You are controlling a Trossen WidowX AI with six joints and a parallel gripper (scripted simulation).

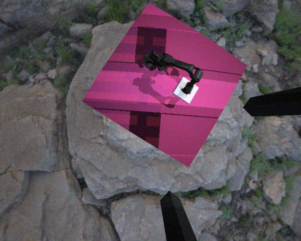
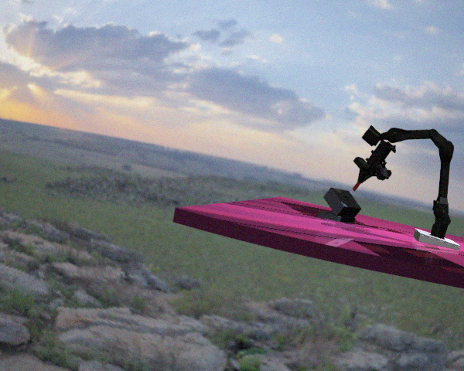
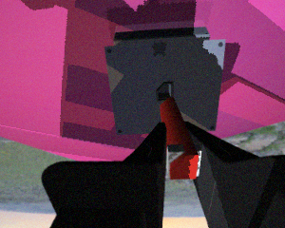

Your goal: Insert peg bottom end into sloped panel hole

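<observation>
Right now the grey sloped panel is 60 mm ahead of my gripper tip, 20 mm to the right of it and 100 mm below it. Also, from my gripper tip: red peg (10 mm behind, 10 mm above).
</observation>
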